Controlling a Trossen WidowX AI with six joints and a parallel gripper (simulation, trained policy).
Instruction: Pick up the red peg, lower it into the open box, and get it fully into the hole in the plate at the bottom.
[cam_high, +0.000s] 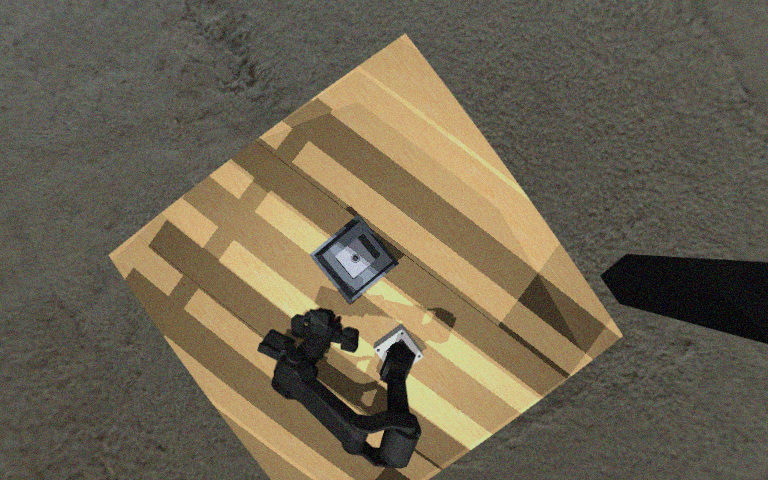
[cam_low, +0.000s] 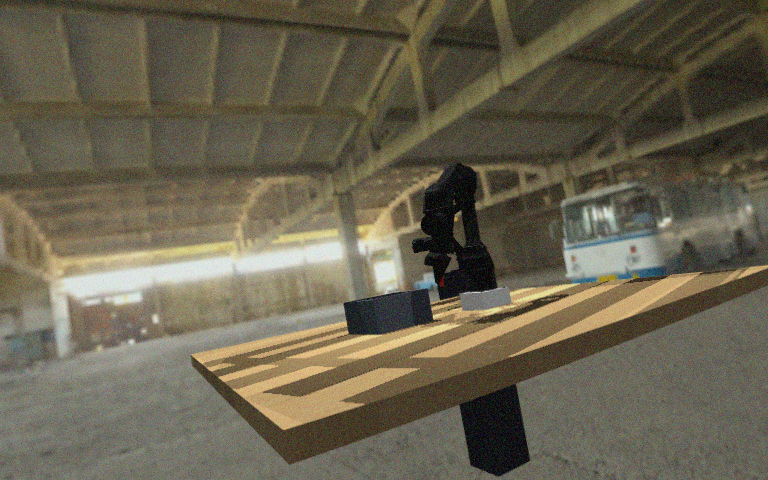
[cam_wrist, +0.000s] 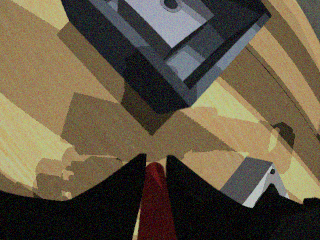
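Right now the pale plate is 10 cm ahead of my gripper tip, 14 cm to the right of it and 6 cm below it. From my gripper tip the other things lie so: dark box: 10 cm ahead, 14 cm to the right, 8 cm below; red peg: 1 cm behind, 2 cm to the left, 3 cm above.
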